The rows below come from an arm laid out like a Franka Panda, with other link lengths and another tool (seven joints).
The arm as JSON. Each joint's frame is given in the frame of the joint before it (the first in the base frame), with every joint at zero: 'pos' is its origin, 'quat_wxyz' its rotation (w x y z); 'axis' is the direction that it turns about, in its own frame. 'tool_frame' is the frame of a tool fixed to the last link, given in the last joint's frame.
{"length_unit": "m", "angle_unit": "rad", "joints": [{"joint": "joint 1", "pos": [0.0, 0.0, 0.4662], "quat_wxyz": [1.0, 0.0, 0.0, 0.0], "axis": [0.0, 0.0, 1.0]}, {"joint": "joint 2", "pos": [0.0, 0.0, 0.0], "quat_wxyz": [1.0, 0.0, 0.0, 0.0], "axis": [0.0, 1.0, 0.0]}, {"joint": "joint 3", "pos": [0.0, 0.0, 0.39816], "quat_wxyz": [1.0, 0.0, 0.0, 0.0], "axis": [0.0, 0.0, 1.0]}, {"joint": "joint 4", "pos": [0.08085, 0.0, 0.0], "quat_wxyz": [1.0, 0.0, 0.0, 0.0], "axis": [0.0, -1.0, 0.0]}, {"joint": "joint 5", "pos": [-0.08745, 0.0, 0.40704], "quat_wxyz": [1.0, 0.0, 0.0, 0.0], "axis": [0.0, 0.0, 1.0]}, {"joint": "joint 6", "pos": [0.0, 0.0, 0.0], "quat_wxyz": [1.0, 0.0, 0.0, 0.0], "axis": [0.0, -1.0, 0.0]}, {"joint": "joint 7", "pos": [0.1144, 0.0, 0.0], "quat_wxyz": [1.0, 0.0, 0.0, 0.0], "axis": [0.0, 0.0, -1.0]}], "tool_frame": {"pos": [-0.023, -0.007, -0.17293], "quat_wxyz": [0.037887, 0.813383, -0.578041, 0.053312]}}
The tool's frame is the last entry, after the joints.
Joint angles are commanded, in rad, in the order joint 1, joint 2, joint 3, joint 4, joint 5, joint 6, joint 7. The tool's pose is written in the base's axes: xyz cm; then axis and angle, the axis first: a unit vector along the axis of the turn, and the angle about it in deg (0 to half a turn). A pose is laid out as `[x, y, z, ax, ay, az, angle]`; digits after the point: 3 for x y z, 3 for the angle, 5 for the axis.
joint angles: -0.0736 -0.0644 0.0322 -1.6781 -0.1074 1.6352 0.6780
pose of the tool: [56.045, -3.158, 76.774, 0.55775, -0.82542, 0.08716, 171.081]
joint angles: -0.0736 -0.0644 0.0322 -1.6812 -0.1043 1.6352 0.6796
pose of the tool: [56.017, -3.102, 76.614, 0.55730, -0.82595, 0.08498, 171.044]
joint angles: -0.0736 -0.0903 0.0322 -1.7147 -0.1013 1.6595 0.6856
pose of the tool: [55.319, -2.962, 76.587, 0.55480, -0.82723, 0.08888, 171.899]
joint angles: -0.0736 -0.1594 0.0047 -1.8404 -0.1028 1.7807 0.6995
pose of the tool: [53.816, -4.295, 75.124, 0.53884, -0.83568, 0.10622, 174.826]
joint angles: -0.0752 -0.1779 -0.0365 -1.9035 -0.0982 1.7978 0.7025
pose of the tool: [52.531, -6.537, 72.989, 0.52225, -0.84781, 0.09204, 173.759]
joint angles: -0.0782 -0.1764 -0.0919 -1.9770 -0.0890 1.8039 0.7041
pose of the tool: [51.042, -9.420, 69.145, 0.50103, -0.86327, 0.06114, 171.087]
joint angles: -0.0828 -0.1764 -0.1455 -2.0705 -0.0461 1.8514 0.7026
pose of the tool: [49.526, -11.555, 64.807, 0.47659, -0.87881, 0.02368, 170.790]
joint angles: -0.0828 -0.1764 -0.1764 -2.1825 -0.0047 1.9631 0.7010
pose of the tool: [48.563, -12.250, 60.211, 0.45929, -0.88827, 0.00490, 172.401]
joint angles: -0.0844 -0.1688 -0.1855 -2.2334 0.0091 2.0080 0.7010
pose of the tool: [47.969, -12.400, 57.743, 0.45242, -0.89179, -0.00496, 172.287]
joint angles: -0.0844 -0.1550 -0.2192 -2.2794 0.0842 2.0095 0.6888
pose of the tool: [46.641, -12.780, 54.993, 0.42877, -0.90191, -0.05217, 172.522]
